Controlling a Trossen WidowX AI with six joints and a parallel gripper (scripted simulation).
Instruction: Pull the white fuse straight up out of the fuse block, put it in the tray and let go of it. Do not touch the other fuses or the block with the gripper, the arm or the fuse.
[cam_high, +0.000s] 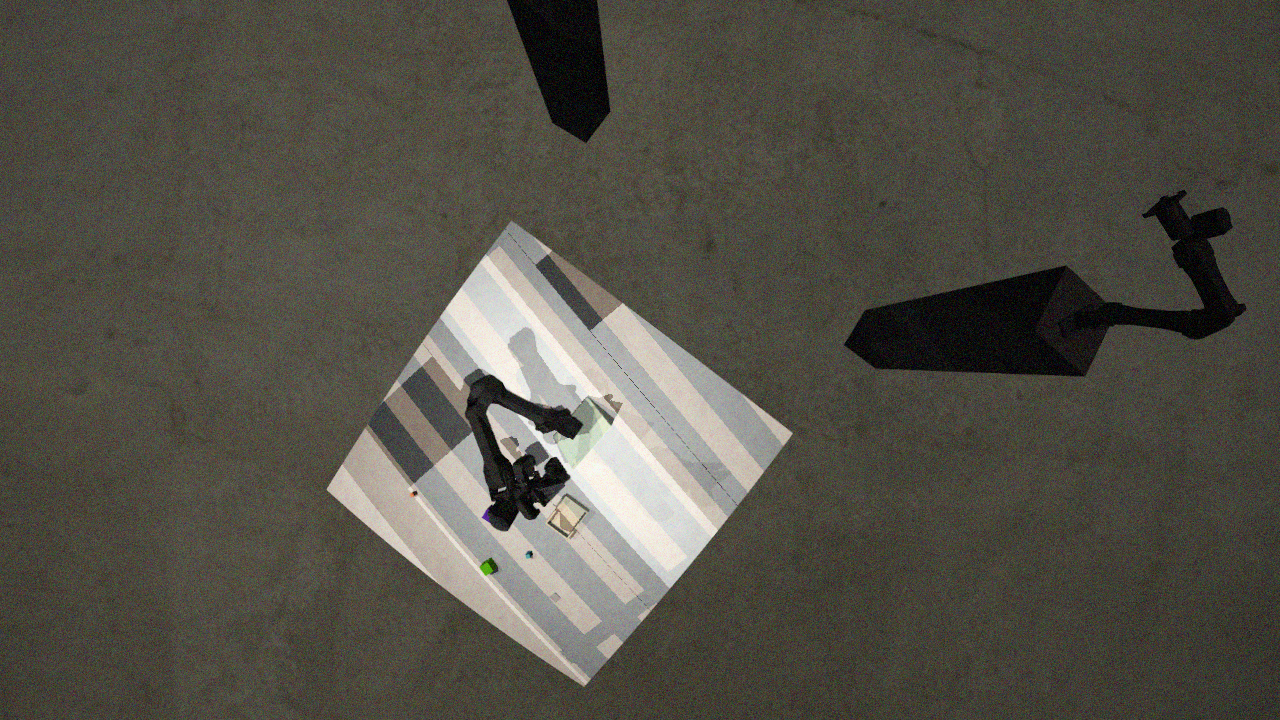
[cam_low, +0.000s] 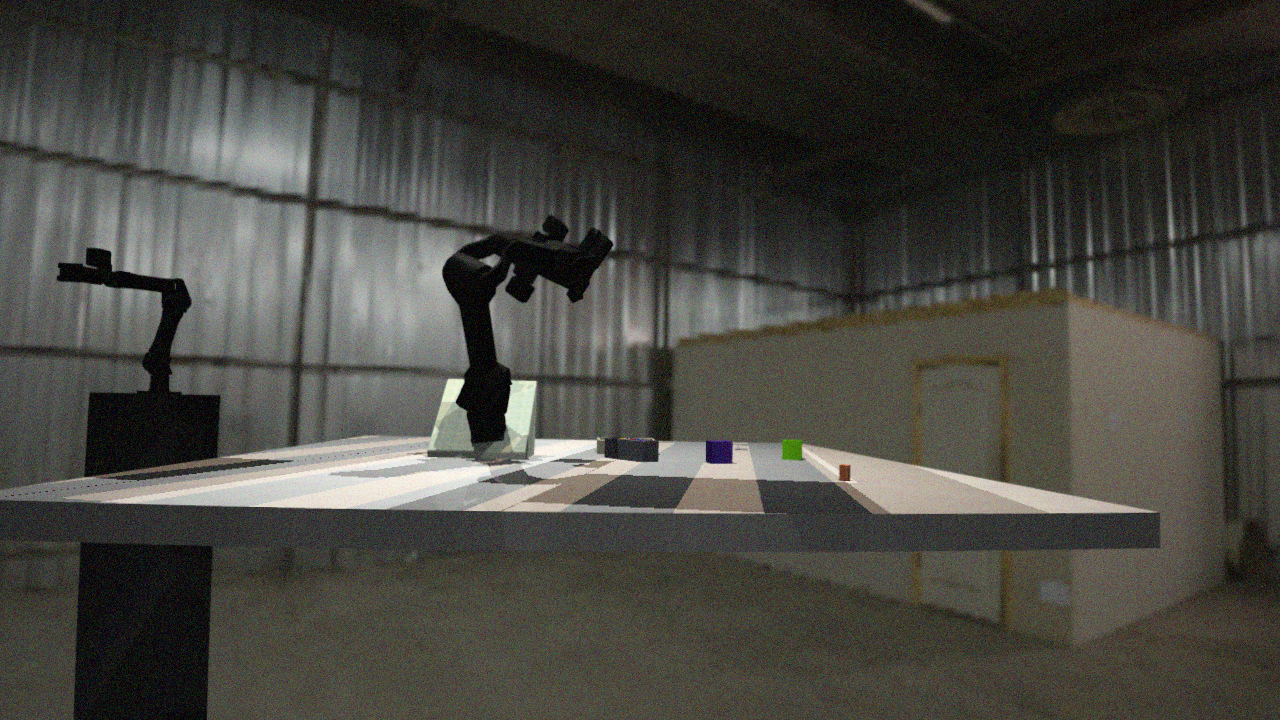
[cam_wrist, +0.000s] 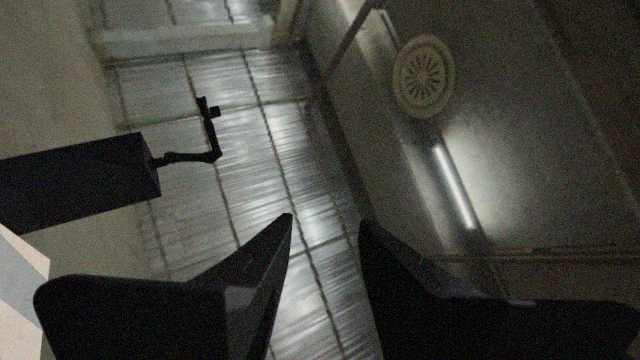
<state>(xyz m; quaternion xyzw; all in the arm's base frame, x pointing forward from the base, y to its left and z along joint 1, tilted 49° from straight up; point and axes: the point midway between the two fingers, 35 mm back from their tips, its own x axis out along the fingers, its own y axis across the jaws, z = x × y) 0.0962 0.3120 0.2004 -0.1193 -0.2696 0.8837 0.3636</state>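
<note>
The white fuse lies 250 mm ahead of my gripper tip, 70 mm to the right of it and 420 mm below it. Round my gripper tip: blue fuse: 270 mm ahead, 100 mm to the right, 420 mm below; then yellow fuse: 240 mm ahead, 60 mm to the right, 420 mm below; then red fuse: 260 mm ahead, 90 mm to the right, 420 mm below.
</note>
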